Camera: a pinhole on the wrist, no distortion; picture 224 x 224 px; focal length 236.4 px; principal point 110.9 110.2 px. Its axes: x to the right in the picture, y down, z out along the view. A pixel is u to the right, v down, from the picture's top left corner.
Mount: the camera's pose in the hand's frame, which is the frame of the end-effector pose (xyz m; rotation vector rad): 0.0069 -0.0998 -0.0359 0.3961 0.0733 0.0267
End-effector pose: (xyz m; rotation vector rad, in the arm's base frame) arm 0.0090 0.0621 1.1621 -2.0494 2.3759 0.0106
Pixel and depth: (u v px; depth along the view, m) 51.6 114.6 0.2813
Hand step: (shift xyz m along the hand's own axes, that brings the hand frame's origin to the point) -0.0420 -0.2060 0.2296
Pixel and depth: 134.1 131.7 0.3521
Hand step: 0.0679 -0.2042 0.2981
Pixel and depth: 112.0 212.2 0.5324
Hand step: 0.0474 -0.0925 0.5425
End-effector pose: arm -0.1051 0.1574 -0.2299 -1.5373 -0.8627 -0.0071
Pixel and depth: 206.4 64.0 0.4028
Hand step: 0.2009 -0.3207 0.2935
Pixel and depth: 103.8 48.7 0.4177
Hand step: 0.0276 -0.3611 0.3072
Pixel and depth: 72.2 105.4 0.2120
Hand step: -0.0114 -0.1867 0.1598
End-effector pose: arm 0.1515 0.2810 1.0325 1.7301 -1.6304 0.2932
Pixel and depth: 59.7 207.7 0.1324
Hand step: -0.0122 -0.1015 0.1089
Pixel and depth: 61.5 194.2 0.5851
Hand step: -0.0726 -0.1379 0.5908
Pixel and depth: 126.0 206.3 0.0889
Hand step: 0.0189 -0.1004 0.0595
